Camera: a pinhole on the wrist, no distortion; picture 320 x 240 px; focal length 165.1 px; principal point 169.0 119.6 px. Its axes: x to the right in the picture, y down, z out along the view. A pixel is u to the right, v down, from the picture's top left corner.
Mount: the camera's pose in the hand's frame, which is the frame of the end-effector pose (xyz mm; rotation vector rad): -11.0 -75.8 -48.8 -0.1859 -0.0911 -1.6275
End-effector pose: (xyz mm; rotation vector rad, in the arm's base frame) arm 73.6 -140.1 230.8 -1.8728 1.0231 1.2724
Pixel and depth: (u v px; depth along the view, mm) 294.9 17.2 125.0
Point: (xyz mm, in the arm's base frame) 136.6 30.0 292.6
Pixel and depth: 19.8 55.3 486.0
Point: -511.0 -22.3 212.3
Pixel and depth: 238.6 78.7 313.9
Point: 57.6 190.6 221.7
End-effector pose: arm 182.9 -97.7 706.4 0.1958 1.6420 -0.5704
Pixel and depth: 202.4 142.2 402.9
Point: 447.9 -357.0 646.9
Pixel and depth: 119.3 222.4 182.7
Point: 266.0 -173.1 586.5
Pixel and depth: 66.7 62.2 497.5
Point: 697.1 21.4 733.9
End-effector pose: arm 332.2 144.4 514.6 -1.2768 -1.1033 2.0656
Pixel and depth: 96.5 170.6 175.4
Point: 210.6 130.7 488.9
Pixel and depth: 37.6 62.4 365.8
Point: 145.3 -188.9 397.2
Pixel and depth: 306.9 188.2 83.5
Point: 279.2 220.7 621.4
